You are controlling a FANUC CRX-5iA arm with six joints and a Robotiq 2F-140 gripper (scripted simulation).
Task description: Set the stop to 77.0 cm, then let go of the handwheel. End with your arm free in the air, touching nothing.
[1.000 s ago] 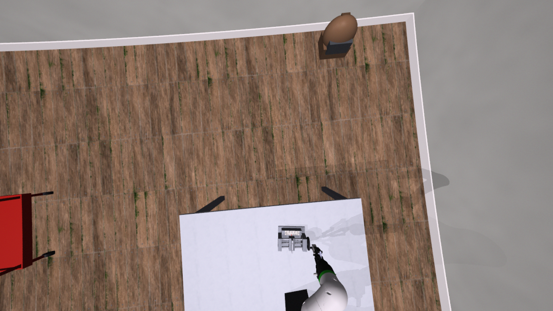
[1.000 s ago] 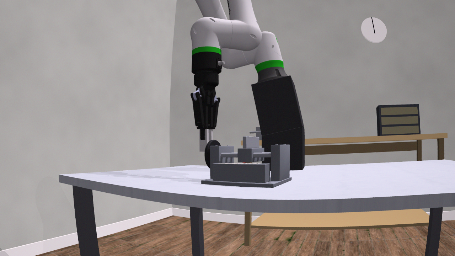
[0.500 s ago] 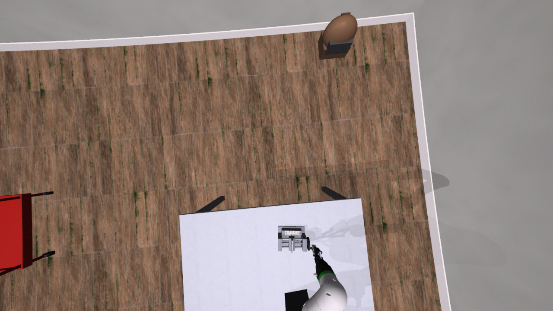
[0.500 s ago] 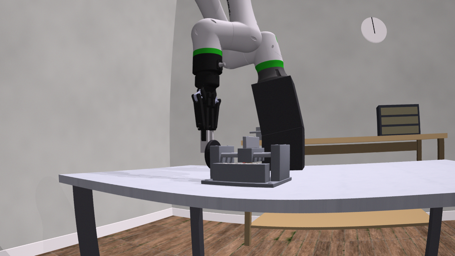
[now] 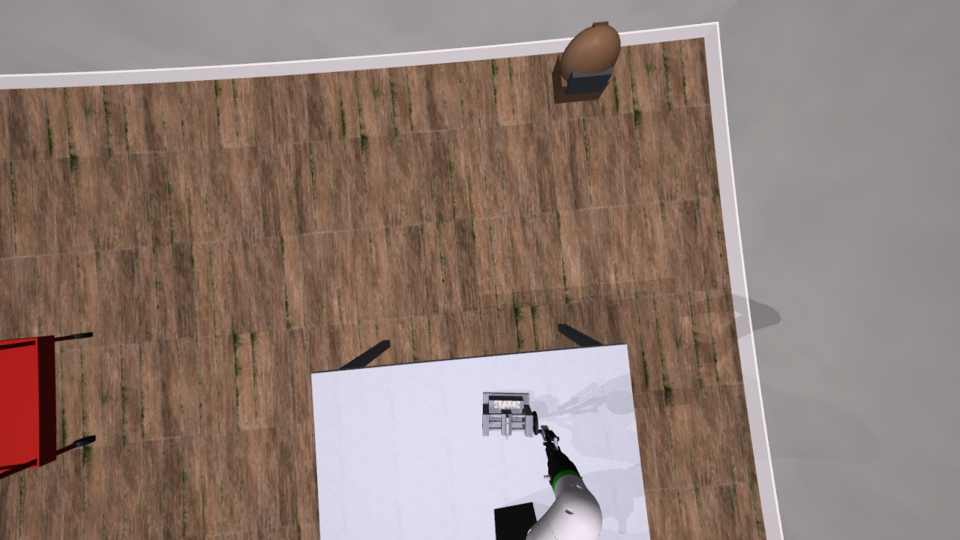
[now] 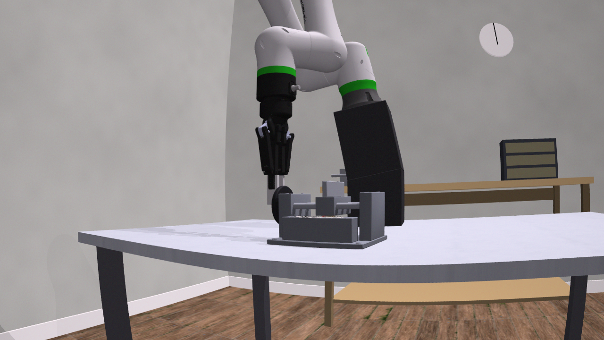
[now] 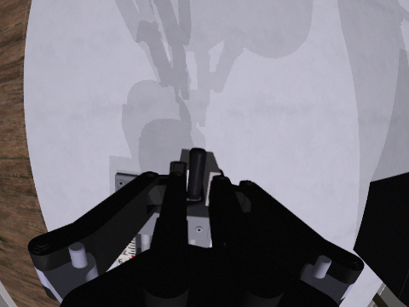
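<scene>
My gripper is now 20 mm to the right of the handwheel and 20 mm above it. From my hand the other things lie so: crank handle 20 mm below; then stop carriage 30 mm ahead, 150 mm to the left, 20 mm below.
</scene>
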